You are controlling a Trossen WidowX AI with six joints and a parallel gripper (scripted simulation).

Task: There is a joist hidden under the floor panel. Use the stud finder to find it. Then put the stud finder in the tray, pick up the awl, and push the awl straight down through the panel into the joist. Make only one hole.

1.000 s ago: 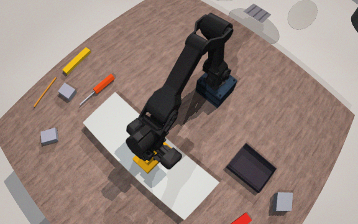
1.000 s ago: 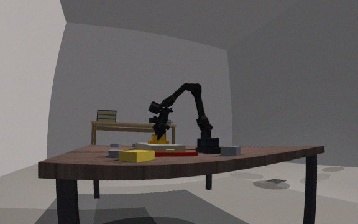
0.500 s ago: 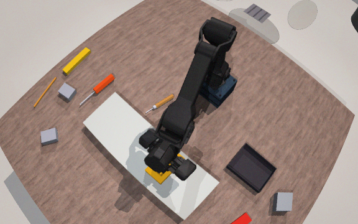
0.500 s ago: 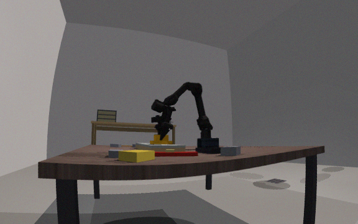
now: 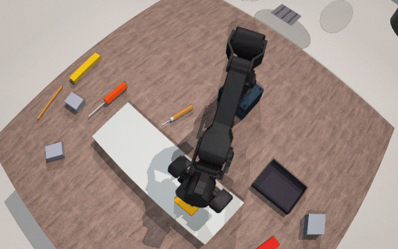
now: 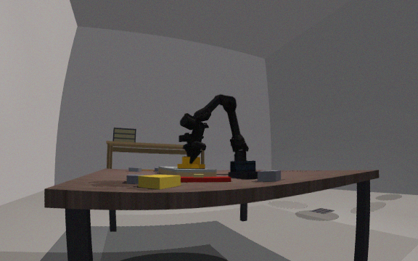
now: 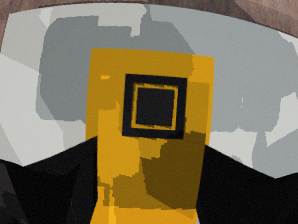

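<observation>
The dark tray lies 24 cm behind my gripper tip, 16 cm to the left of it and 5 cm below it. Round my gripper tip: red piece: 28 cm to the left, 5 cm below, 1 cm ahead; then square indicator: 3 cm above, 2 cm ahead; then yellow stud finder: 2 cm above, 1 cm ahead.
</observation>
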